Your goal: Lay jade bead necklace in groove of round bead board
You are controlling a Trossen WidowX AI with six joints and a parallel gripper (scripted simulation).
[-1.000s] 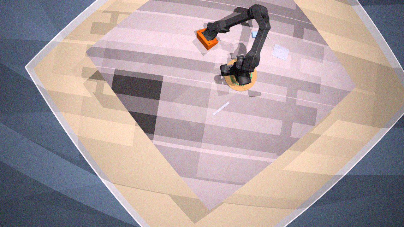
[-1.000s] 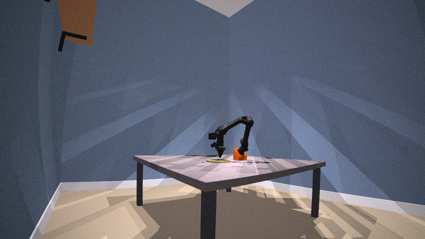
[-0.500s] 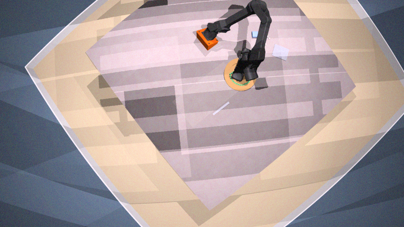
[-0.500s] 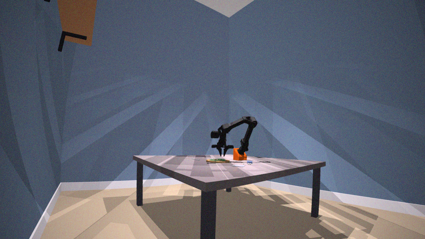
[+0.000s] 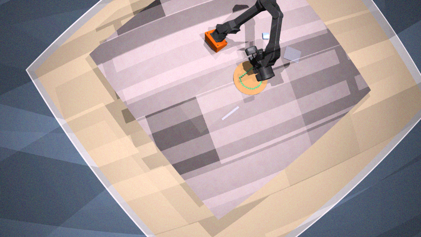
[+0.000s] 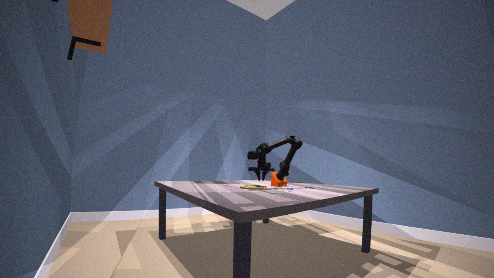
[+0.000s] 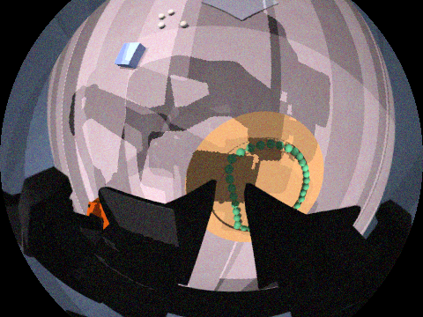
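Right now my gripper tip is 4 cm to the left of the round tan bead board, 4 cm short of it and 4 cm above it. Round my gripper tip: white strip 25 cm to the right, 15 cm ahead, 5 cm below; pale square sheet 26 cm to the left, 6 cm ahead, 5 cm below; blue cube 18 cm to the left, 12 cm behind, 4 cm below.
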